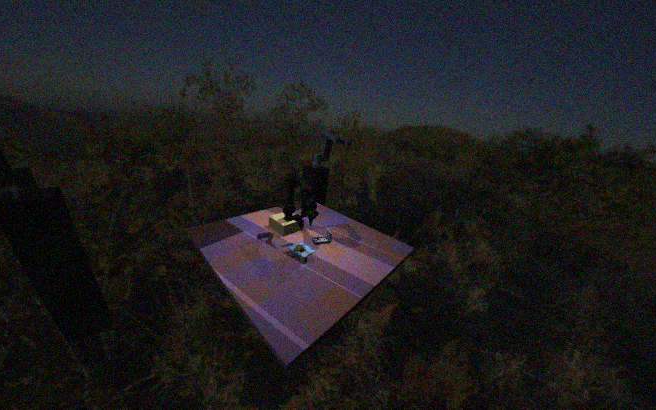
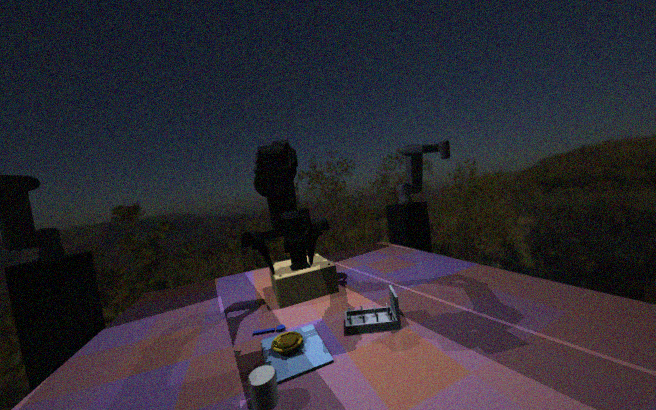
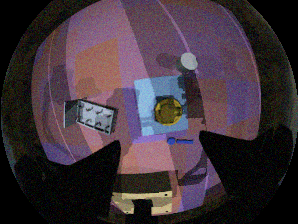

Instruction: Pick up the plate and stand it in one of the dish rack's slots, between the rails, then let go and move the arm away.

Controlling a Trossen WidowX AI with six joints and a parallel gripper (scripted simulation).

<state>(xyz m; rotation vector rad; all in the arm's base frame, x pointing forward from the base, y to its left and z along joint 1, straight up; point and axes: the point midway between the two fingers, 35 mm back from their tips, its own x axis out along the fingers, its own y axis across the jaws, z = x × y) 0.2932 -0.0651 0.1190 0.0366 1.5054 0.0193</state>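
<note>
My gripper tip is now 170 mm above the plate, 40 mm to the left of it and 10 mm past it. Also, from my gripper tip: dish rack (170 mm to the left, 160 mm below); then blue mat (180 mm below, 20 mm to the right, 10 mm ahead).
</note>
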